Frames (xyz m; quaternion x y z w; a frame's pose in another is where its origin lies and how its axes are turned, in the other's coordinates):
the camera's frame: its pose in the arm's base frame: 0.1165 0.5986 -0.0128 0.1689 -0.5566 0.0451 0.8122
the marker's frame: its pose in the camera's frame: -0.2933 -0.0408 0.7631 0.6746 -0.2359 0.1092 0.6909
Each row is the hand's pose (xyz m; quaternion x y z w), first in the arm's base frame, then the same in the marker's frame.
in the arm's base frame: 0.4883 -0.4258 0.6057 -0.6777 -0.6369 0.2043 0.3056
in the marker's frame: 0.8498 -1.0774 0.6772 -0.5733 0.4085 0.6980 0.1310
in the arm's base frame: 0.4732 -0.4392 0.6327 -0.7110 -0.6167 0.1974 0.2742
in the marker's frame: 0.8806 -1.0639 0.6755 -0.5591 0.4081 0.7165 0.0862
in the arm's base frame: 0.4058 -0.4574 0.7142 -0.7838 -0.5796 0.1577 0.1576
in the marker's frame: 0.9658 -1.0057 0.6458 0.5156 -0.3626 -0.7756 0.0338
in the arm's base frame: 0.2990 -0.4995 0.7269 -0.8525 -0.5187 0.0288 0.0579
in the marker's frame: 1.0001 -0.8959 0.6563 0.5207 -0.2774 -0.7823 0.2001
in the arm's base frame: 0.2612 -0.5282 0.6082 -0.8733 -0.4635 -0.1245 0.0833
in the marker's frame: 0.9057 -0.8385 0.7206 0.6041 -0.2241 -0.7008 0.3059
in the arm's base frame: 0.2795 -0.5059 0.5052 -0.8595 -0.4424 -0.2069 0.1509
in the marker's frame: 0.8018 -0.8466 0.7448 0.6782 -0.2119 -0.6236 0.3258
